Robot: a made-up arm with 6 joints.
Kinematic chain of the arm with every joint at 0, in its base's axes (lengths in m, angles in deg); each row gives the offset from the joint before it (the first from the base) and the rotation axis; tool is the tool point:
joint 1: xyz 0 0 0.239 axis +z
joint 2: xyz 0 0 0 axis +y
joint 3: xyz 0 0 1.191 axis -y
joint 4: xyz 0 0 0 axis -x
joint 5: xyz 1.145 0 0 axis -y
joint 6: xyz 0 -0.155 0 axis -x
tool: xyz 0 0 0
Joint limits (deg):
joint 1: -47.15..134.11
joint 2: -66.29..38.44
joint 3: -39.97..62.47
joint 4: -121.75..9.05
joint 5: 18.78..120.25
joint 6: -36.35..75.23
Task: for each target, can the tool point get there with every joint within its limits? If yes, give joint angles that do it. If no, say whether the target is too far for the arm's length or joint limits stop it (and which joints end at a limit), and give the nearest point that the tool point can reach.
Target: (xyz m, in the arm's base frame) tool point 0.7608 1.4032 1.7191
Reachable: yes | joints 65.69 25.72 51.61 -41.75 35.15 24.29
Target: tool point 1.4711 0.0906 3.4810
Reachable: no: too far | nearest point 0.9419 0.0580 2.3147 | short by 1.281 m
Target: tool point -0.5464 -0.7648 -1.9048
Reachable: no: joint limits stop it (at a limit: joint 1, joint 2, joint 3) | nearest point 0.5085 -0.6899 0.0258 | short by 2.201 m
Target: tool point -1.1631 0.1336 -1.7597
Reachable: no: joint limits stop it (at a limit: joint 1, joint 2, joint 3, joint 4) | nearest point -0.6442 0.5473 0.0237 | short by 1.903 m
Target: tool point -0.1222 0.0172 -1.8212
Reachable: no: joint limits stop it (at a limit: joint 1, joint 2, joint 3) | nearest point -0.5768 0.5814 0.0191 | short by 1.978 m
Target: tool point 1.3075 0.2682 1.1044
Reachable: yes | joints 16.29 10.70 0.81 -45.12 66.52 13.81
